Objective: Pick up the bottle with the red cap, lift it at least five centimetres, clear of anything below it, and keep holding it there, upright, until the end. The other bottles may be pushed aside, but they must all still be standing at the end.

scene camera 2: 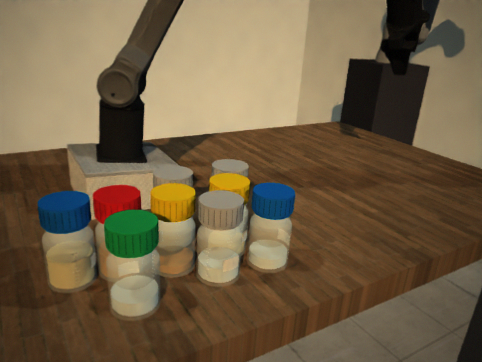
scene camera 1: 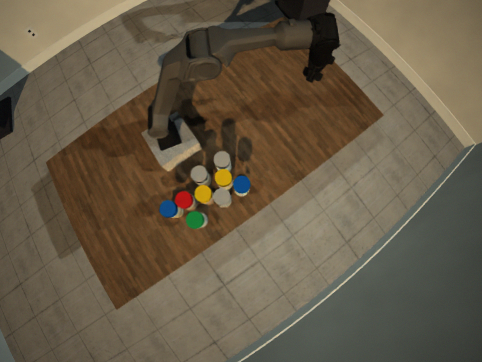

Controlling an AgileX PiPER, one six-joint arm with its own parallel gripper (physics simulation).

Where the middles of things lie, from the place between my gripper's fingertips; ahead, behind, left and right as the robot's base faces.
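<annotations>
Blue-capped bottle (scene camera 2: 270, 228): some way ahead of my hand, far to the right of it and some way below it. Green-capped bottle (scene camera 2: 133, 264), from my hand: far ahead, far to the right, a good way below. Red-capped bottle (scene camera 2: 108, 200), from my hand: 190 mm ahead, 550 mm to the right, 200 mm below.
</annotations>
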